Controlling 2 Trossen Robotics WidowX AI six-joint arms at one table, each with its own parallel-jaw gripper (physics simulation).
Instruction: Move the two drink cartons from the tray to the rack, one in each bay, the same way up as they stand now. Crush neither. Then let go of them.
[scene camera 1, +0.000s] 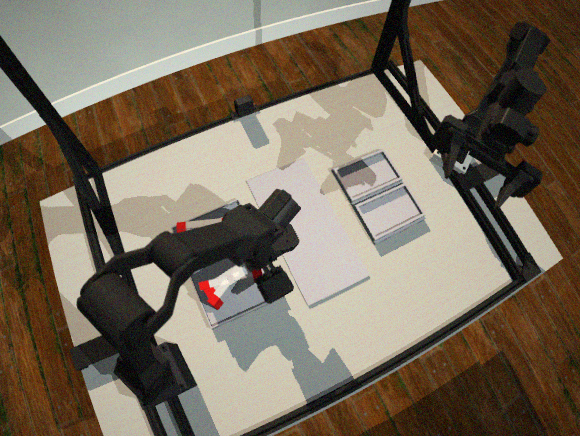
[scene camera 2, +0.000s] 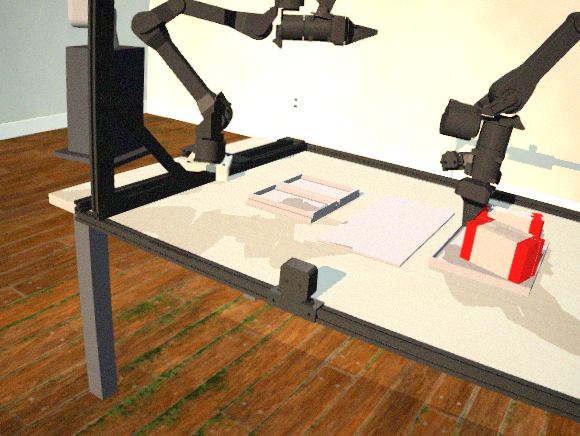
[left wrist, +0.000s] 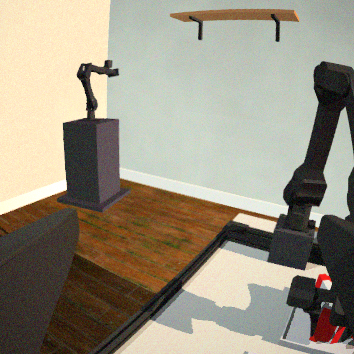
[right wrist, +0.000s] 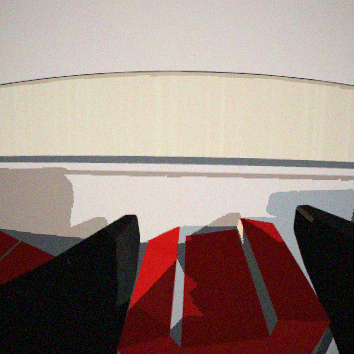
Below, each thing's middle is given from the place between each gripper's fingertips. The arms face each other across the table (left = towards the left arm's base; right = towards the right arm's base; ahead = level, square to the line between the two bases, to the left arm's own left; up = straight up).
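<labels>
The pale grey mat (scene camera 1: 325, 261) is 30 mm below my right hand, 140 mm to the left of it and 20 mm behind it. As for my left hand, it's 130 mm to the left of the mat, 200 mm past it and 360 mm above it. Going by its middle, the mat is nearer to my right hand than to my left hand.
</labels>
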